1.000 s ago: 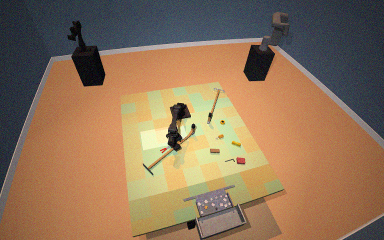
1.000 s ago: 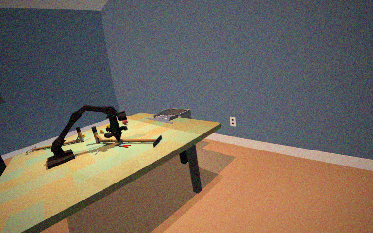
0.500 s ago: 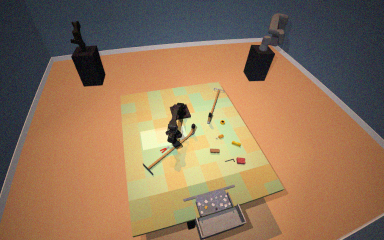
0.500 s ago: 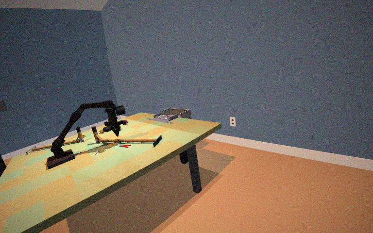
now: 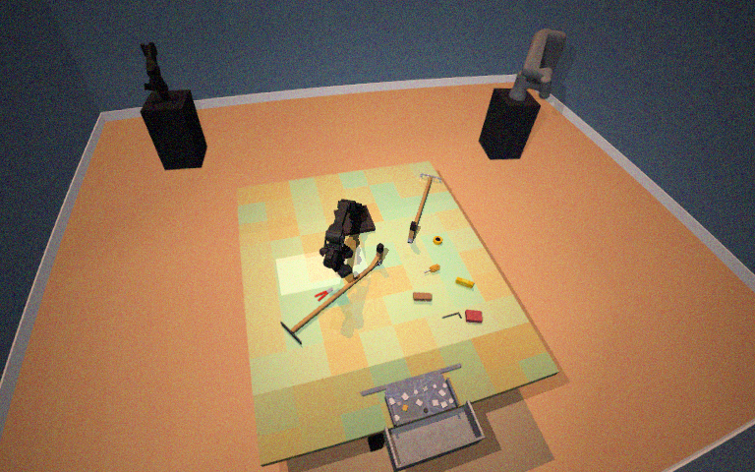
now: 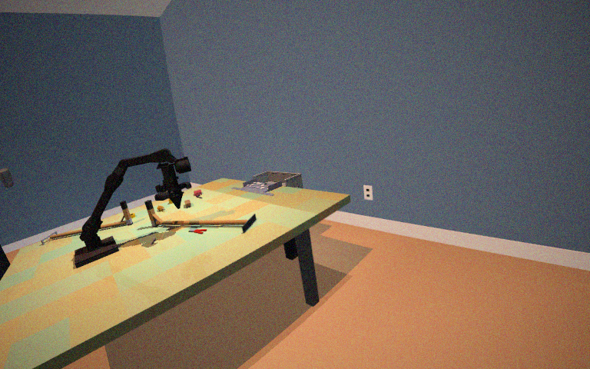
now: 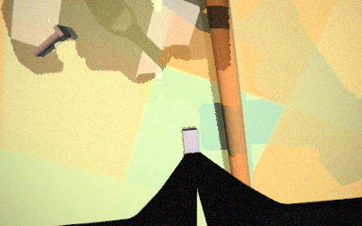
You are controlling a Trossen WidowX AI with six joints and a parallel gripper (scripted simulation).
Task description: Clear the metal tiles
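Now: gripper tip 60 mm short of the long scraper, 50 mm above it and 10 mm to the right of it. From my gripper tip the other things lie so: orange screwdriver: 500 mm to the left, 100 mm below, 40 mm behind; then hex key: 550 mm to the left, 240 mm ahead, 110 mm below; then brown block: 410 mm to the left, 130 mm ahead, 100 mm below.
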